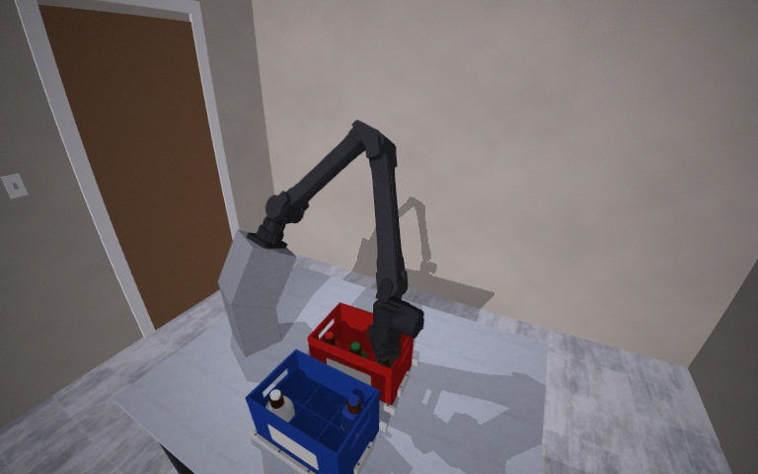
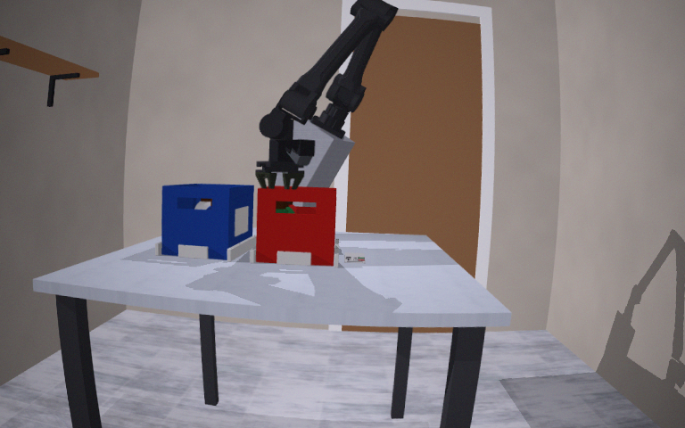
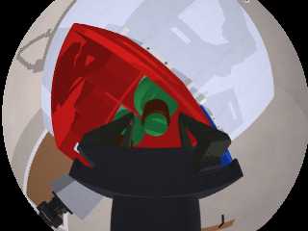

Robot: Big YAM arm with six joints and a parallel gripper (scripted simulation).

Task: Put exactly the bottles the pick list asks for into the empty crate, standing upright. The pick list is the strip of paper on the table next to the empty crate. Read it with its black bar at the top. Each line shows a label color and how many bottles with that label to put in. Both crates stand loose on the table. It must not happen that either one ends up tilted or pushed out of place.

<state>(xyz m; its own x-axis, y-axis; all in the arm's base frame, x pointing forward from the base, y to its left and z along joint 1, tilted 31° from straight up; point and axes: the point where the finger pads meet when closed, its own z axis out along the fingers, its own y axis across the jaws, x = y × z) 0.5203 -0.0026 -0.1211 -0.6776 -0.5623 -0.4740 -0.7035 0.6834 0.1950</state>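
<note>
My gripper is now 90 mm past the red crate, 70 mm above it and 40 mm to the right of it. Round my hand: blue crate 210 mm to the right, 80 mm behind, 70 mm below; red-label bottle 180 mm behind, 60 mm below, 10 mm to the right; blue bottle 160 mm to the right, 60 mm below, 10 mm ahead.
</note>
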